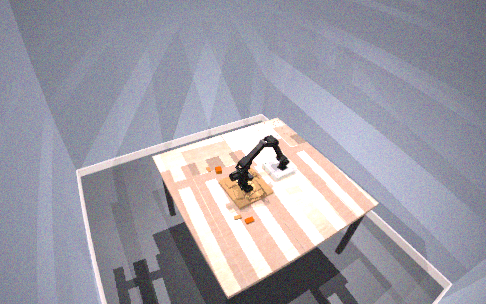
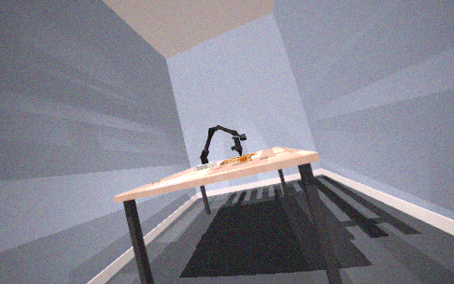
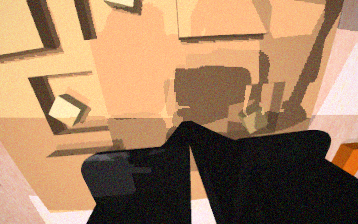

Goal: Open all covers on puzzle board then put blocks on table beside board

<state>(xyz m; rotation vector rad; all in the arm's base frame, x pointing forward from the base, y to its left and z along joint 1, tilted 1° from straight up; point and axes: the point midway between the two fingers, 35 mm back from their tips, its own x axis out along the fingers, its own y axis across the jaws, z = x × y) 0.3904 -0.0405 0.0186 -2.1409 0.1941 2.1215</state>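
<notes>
My gripper tip is now 50 mm past the tan puzzle board and 30 mm to the left of it. From my gripper tip the other things lie so: orange bit 220 mm to the left, 130 mm ahead, 20 mm below.
</notes>
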